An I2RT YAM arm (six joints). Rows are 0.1 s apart.
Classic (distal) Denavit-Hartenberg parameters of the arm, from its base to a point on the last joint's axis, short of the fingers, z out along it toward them. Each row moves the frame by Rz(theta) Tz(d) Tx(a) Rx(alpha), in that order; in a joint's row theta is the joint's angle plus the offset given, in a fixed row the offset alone. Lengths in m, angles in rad.
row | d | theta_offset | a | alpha
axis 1 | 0.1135 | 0 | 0.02 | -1.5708
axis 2 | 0 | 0 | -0.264 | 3.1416
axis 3 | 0 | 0.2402 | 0.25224 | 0
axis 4 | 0 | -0.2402 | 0.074 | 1.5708
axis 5 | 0 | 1.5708 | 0 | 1.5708
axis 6 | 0.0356 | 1.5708 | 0 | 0
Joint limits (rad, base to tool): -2.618..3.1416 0..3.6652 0..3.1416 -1.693..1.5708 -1.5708..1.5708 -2.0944..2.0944
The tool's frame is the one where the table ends.
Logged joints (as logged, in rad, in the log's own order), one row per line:
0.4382 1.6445 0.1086 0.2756 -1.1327 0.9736
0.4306 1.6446 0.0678 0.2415 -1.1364 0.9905
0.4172 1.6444 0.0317 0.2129 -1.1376 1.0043
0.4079 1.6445 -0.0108 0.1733 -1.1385 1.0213
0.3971 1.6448 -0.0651 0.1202 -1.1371 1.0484
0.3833 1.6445 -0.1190 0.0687 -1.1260 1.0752
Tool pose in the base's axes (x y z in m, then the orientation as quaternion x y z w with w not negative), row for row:
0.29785 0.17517 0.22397 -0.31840 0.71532 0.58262 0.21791
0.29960 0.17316 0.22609 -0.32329 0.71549 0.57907 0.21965
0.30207 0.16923 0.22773 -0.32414 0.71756 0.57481 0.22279
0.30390 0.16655 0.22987 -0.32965 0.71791 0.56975 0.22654
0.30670 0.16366 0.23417 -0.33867 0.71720 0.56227 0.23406
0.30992 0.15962 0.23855 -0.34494 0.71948 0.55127 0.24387
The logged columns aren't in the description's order. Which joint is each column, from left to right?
Columns, left to right: axis 1, axis 2, axis 4, axis 6, axis 5, axis 3.
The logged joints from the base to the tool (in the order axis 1, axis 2, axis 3, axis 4, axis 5, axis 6), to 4 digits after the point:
0.4382 1.6445 0.9736 0.1086 -1.1327 0.2756
0.4306 1.6446 0.9905 0.0678 -1.1364 0.2415
0.4172 1.6444 1.0043 0.0317 -1.1376 0.2129
0.4079 1.6445 1.0213 -0.0108 -1.1385 0.1733
0.3971 1.6448 1.0484 -0.0651 -1.1371 0.1202
0.3833 1.6445 1.0752 -0.1190 -1.1260 0.0687

